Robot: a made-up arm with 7 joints.
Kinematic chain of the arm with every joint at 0, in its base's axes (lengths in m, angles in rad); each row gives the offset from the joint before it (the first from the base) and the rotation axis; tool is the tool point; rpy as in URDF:
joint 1: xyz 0 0.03 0.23 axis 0 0.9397 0.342
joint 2: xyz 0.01 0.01 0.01 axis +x
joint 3: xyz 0.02 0 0.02 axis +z
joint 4: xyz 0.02 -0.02 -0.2 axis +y
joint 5: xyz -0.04 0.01 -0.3 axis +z
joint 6: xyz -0.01 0 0.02 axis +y
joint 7: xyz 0 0.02 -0.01 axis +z
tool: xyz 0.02 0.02 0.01 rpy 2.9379 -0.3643 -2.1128
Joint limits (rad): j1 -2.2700..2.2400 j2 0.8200..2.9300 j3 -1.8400..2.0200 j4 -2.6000..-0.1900 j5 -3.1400..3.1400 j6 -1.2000..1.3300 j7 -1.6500..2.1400
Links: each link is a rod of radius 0.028 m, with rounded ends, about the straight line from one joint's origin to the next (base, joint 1, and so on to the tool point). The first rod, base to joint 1, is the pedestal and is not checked.
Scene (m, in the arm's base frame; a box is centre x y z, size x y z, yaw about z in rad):
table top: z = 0
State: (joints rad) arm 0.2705 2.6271 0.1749 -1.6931 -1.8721 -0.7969 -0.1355
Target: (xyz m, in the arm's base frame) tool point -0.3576 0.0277 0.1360
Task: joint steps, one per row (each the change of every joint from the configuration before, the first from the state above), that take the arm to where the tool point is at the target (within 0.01 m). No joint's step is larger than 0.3 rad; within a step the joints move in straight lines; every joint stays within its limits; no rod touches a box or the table.
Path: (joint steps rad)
1: 0.2941 -0.2563 -0.2213 0.2095 -0.0493 -0.1008 0.1399
2: 0.2941 -0.2562 -0.2214 0.2095 -0.0492 -0.1007 0.1398
3: 0.2940 -0.2563 -0.2213 0.2095 -0.0493 -0.1008 0.1399
4: 0.2941 -0.2563 -0.2213 0.2095 -0.0493 -0.1008 0.1398
5: 0.0851 -0.1768 -0.1217 -0.1885 0.0013 0.2078 -0.1760
6: 0.0851 -0.1769 -0.1216 -0.1886 0.0013 0.2078 -0.1760
7: 0.0852 -0.1768 -0.1216 -0.1885 0.0012 0.2079 -0.1760

